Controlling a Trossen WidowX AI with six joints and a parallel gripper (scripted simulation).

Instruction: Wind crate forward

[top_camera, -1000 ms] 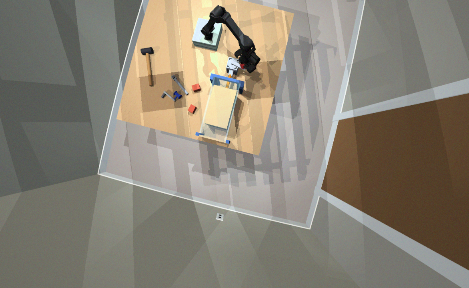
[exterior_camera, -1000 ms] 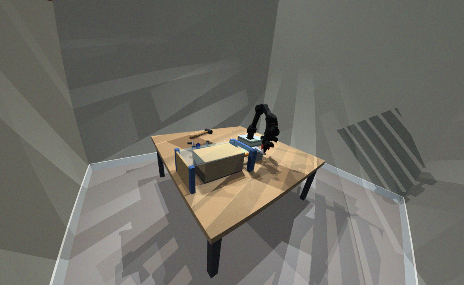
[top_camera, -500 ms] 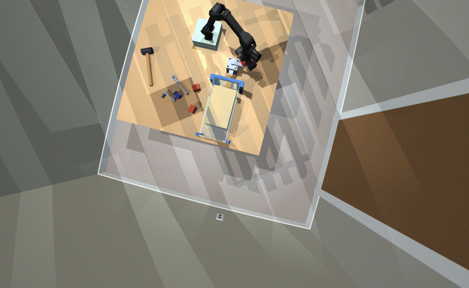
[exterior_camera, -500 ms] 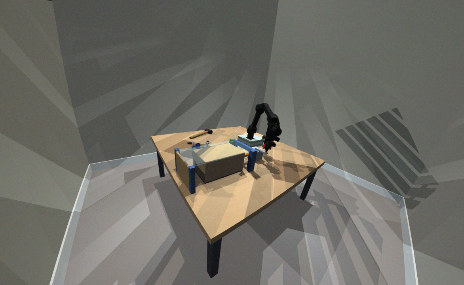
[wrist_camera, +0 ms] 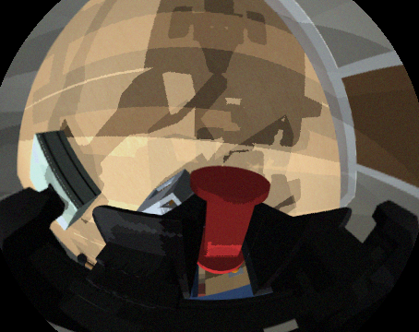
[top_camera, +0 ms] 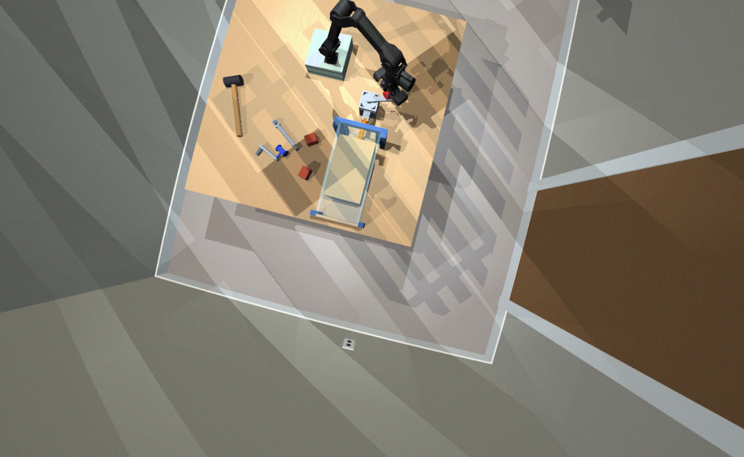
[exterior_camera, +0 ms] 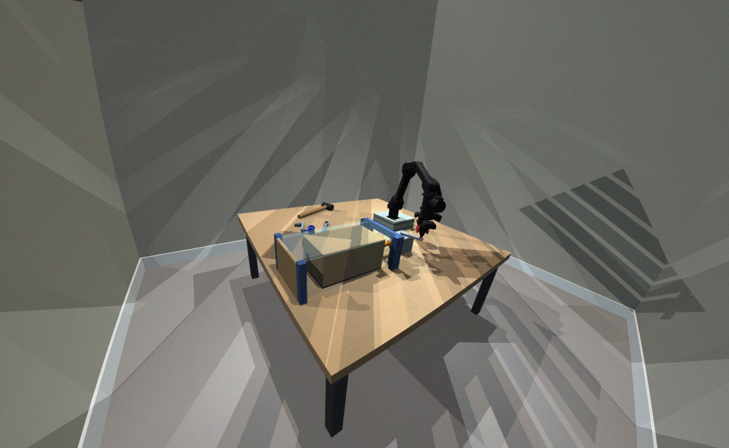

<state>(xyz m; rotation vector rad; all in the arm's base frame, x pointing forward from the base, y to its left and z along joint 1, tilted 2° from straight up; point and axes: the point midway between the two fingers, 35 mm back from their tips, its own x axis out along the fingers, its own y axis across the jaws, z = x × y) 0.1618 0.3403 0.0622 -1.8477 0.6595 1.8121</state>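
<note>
My gripper tip is 4 cm to the left of the winch handle, 1 cm short of it and 1 cm above it. The rest, counted from my gripper tip: orange strap: 10 cm to the right, 10 cm ahead, 5 cm below; then red knob: 2 cm above; then grey winch: 10 cm to the right, 8 cm below, 1 cm ahead.
</note>
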